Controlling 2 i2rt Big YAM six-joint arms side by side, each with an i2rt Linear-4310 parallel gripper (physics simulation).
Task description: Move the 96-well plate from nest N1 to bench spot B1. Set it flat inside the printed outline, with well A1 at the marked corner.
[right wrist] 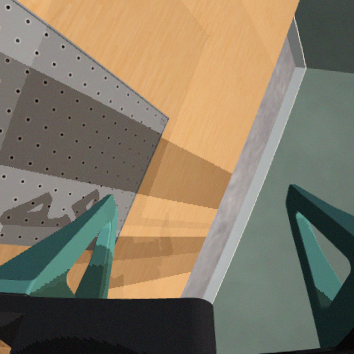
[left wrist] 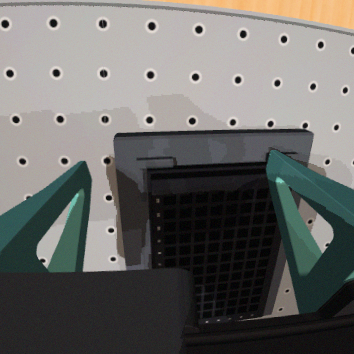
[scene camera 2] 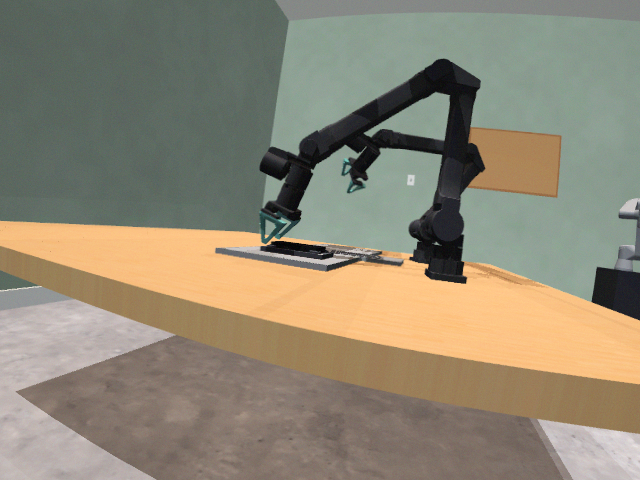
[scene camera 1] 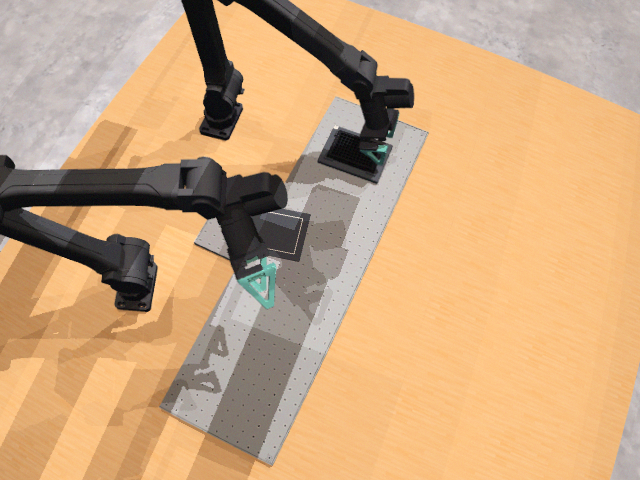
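The black 96-well plate lies flat in the dark nest at the upper part of the pegboard. My left gripper is open and empty, just above one end of the plate. In the left wrist view its left finger is outside the nest, and its right finger overlaps the plate's upper right corner. My right gripper is open and empty, high above the pegboard. The white printed outline is partly hidden by my right arm; its marked corner cannot be made out.
The dark pad with the outline lies on the grey perforated board, below the nest in scene camera 1. The wooden table surrounds the board. The arm bases stand at the left in scene camera 1.
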